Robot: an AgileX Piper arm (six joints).
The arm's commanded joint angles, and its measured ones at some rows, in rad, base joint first. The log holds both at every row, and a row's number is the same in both.
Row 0, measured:
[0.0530 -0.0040 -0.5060 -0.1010 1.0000 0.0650]
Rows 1 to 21, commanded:
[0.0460 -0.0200 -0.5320 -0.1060 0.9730 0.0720]
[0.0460 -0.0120 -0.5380 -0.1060 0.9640 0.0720]
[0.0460 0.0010 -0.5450 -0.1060 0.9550 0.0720]
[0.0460 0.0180 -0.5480 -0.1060 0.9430 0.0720]
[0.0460 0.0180 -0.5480 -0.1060 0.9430 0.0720]
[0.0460 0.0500 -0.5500 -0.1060 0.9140 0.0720]
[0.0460 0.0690 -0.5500 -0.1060 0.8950 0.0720]
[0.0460 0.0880 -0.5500 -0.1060 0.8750 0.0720]
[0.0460 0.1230 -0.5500 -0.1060 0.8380 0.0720]
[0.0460 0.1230 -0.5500 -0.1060 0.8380 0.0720]
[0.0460 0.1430 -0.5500 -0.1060 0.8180 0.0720]
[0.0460 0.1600 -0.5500 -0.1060 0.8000 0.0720]
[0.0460 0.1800 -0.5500 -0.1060 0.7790 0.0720]
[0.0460 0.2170 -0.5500 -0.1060 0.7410 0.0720]
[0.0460 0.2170 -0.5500 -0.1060 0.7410 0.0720]
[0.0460 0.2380 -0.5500 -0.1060 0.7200 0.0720]
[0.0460 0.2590 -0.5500 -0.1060 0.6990 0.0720]
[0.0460 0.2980 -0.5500 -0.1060 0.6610 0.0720]
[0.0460 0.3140 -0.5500 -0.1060 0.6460 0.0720]
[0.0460 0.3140 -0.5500 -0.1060 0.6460 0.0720]
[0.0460 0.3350 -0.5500 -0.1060 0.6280 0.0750]
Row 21, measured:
[0.0530 0.2910 -0.5430 -0.1010 0.6870 0.0650]
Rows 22 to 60, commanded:
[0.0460 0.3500 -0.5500 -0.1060 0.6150 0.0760]
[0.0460 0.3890 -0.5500 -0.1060 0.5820 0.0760]
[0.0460 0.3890 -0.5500 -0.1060 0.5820 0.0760]
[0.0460 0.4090 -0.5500 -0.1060 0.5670 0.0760]
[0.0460 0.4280 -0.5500 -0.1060 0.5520 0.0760]
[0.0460 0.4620 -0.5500 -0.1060 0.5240 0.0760]
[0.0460 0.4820 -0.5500 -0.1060 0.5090 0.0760]
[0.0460 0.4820 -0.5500 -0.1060 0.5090 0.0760]
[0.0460 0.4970 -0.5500 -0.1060 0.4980 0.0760]
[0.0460 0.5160 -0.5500 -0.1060 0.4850 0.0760]
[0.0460 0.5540 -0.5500 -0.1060 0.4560 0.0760]
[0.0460 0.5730 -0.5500 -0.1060 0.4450 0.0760]
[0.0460 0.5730 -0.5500 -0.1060 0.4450 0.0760]
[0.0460 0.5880 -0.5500 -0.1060 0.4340 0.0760]
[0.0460 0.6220 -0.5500 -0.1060 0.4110 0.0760]
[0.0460 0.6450 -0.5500 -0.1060 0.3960 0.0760]
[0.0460 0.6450 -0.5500 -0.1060 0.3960 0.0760]
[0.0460 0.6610 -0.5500 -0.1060 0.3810 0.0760]
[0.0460 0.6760 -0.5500 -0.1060 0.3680 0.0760]
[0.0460 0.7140 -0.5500 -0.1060 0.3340 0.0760]
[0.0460 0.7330 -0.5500 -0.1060 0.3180 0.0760]
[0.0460 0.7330 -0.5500 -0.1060 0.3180 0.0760]
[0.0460 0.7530 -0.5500 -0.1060 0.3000 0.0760]
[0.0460 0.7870 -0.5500 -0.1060 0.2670 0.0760]
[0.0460 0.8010 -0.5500 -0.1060 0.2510 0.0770]
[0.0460 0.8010 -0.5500 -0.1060 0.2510 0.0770]
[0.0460 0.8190 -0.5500 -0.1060 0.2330 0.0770]
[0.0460 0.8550 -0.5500 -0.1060 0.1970 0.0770]
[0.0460 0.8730 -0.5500 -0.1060 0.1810 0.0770]
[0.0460 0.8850 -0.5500 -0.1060 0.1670 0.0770]
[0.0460 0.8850 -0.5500 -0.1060 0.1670 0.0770]
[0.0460 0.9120 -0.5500 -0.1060 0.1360 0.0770]
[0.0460 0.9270 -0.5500 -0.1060 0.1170 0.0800]
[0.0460 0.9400 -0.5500 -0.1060 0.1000 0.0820]
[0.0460 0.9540 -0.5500 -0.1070 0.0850 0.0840]
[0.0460 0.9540 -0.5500 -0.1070 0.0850 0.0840]
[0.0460 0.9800 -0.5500 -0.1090 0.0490 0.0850]
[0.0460 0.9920 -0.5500 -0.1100 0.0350 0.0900]
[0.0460 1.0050 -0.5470 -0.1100 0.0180 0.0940]
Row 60, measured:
[0.0530 0.9760 -0.5430 -0.1020 0.0790 0.0790]
